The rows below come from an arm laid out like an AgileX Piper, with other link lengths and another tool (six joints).
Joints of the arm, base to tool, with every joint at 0 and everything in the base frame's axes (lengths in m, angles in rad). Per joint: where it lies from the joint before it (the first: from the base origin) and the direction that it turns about. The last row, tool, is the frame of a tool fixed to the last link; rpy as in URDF.
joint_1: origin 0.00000 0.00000 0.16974 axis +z
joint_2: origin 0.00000 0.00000 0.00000 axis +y
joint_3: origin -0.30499 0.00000 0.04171 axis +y
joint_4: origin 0.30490 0.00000 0.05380 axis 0.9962 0 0.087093
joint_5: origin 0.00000 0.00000 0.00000 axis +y
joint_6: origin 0.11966 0.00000 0.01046 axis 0.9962 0 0.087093
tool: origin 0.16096 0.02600 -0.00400 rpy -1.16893 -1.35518 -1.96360
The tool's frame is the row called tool.
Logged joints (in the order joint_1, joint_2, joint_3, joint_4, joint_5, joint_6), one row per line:
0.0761, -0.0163, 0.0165, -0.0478, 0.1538, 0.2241
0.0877, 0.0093, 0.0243, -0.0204, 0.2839, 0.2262
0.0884, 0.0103, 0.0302, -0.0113, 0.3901, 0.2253
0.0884, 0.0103, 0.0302, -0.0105, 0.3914, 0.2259
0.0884, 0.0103, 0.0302, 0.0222, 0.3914, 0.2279
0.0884, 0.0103, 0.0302, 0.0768, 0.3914, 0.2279
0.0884, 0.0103, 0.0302, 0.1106, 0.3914, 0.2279
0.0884, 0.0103, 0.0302, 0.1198, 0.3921, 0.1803
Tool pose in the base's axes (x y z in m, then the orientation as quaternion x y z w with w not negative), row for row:
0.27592, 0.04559, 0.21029, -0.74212, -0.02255, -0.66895, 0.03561
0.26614, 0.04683, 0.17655, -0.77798, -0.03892, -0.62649, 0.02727
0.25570, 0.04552, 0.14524, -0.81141, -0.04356, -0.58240, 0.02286
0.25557, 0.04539, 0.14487, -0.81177, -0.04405, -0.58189, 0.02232
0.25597, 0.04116, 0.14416, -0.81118, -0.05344, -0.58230, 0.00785
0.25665, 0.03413, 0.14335, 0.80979, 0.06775, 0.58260, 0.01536
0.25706, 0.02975, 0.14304, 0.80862, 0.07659, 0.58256, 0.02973
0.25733, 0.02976, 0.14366, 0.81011, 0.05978, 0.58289, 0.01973
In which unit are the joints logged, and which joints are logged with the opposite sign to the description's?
The joints are logged in radians. Opposite sign: joint_2, joint_4, joint_6.
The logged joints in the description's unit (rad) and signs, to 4 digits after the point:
0.0761, 0.0163, 0.0165, 0.0478, 0.1538, -0.2241
0.0877, -0.0093, 0.0243, 0.0204, 0.2839, -0.2262
0.0884, -0.0103, 0.0302, 0.0113, 0.3901, -0.2253
0.0884, -0.0103, 0.0302, 0.0105, 0.3914, -0.2259
0.0884, -0.0103, 0.0302, -0.0222, 0.3914, -0.2279
0.0884, -0.0103, 0.0302, -0.0768, 0.3914, -0.2279
0.0884, -0.0103, 0.0302, -0.1106, 0.3914, -0.2279
0.0884, -0.0103, 0.0302, -0.1198, 0.3921, -0.1803

